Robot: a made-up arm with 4 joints.
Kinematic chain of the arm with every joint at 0, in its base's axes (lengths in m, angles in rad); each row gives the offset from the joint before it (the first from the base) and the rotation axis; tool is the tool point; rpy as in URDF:
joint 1: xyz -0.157 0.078 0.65 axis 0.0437 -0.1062 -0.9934
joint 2: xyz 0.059 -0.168 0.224 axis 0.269 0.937 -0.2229
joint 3: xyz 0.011 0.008 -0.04 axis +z
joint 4: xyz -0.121 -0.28 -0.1 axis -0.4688 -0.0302 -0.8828
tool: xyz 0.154 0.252 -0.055 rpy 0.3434 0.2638 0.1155
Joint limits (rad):
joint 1: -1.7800..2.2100
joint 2: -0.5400..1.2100
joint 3: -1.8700..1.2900
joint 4: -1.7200..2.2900
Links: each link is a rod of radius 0.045 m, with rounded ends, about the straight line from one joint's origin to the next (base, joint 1, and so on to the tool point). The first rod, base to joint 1, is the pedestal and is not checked.
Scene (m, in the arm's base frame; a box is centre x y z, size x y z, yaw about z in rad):
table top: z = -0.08
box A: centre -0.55 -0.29 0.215 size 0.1 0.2 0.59 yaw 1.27
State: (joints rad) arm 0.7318 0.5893 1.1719 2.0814
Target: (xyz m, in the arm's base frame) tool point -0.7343 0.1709 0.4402
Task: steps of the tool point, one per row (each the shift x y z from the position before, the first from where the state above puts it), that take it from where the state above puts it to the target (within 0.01 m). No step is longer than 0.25 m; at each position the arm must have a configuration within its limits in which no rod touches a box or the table.
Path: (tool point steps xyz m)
1: -0.0912 0.0688 -0.0470
2: -0.0606 0.0887 -0.0363
3: -0.0262 0.0968 -0.0232
4: -0.1794 0.0786 -0.0241
5: -0.1618 0.1281 0.0348
6: -0.1208 0.1512 0.0991

